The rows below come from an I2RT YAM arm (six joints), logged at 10 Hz.
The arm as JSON. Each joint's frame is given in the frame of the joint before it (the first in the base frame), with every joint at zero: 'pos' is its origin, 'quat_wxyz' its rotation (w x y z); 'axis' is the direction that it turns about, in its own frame. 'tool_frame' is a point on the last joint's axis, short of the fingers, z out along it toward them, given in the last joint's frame.
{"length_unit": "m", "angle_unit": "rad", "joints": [
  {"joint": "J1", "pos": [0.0, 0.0, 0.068], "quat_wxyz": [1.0, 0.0, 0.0, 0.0], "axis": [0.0, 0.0, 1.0]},
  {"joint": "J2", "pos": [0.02, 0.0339, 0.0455], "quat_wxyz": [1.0, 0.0, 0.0, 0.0], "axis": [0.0, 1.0, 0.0]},
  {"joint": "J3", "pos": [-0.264, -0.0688, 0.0], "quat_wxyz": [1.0, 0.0, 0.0, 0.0], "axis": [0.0, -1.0, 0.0]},
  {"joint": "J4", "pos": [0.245, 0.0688, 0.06], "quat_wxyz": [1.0, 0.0, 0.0, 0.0], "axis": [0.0, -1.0, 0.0]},
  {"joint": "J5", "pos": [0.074, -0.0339, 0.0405], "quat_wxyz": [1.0, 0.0, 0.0, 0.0], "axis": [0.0, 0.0, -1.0]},
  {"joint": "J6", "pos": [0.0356, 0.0, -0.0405], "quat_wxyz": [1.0, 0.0, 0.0, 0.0], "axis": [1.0, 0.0, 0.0]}
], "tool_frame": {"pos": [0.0, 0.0, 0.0], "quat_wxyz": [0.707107, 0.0, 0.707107, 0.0]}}
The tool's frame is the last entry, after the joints.
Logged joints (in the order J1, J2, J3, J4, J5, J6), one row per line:
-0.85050, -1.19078, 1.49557, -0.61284, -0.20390, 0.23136
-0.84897, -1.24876, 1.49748, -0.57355, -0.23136, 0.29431
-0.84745, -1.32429, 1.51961, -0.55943, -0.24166, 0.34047
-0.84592, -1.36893, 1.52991, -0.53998, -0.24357, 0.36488
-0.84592, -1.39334, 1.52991, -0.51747, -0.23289, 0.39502
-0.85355, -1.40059, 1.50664, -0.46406, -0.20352, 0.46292
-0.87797, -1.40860, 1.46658, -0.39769, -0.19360, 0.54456
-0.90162, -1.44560, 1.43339, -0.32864, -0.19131, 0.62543
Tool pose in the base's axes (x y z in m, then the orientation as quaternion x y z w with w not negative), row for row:
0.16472, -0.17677, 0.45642, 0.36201, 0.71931, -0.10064, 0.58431
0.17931, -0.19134, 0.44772, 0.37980, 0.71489, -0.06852, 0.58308
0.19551, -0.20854, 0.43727, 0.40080, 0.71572, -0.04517, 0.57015
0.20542, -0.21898, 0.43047, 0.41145, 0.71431, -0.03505, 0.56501
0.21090, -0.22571, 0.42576, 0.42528, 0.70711, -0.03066, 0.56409
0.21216, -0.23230, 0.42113, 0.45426, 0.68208, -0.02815, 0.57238
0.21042, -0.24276, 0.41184, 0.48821, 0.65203, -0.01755, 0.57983
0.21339, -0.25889, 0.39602, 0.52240, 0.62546, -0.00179, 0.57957
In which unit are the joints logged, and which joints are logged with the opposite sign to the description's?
The joints are logged in radians. Opposite sign: J2.
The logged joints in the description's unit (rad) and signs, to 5 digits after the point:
-0.85050, 1.19078, 1.49557, -0.61284, -0.20390, 0.23136
-0.84897, 1.24876, 1.49748, -0.57355, -0.23136, 0.29431
-0.84745, 1.32429, 1.51961, -0.55943, -0.24166, 0.34047
-0.84592, 1.36893, 1.52991, -0.53998, -0.24357, 0.36488
-0.84592, 1.39334, 1.52991, -0.51747, -0.23289, 0.39502
-0.85355, 1.40059, 1.50664, -0.46406, -0.20352, 0.46292
-0.87797, 1.40860, 1.46658, -0.39769, -0.19360, 0.54456
-0.90162, 1.44560, 1.43339, -0.32864, -0.19131, 0.62543

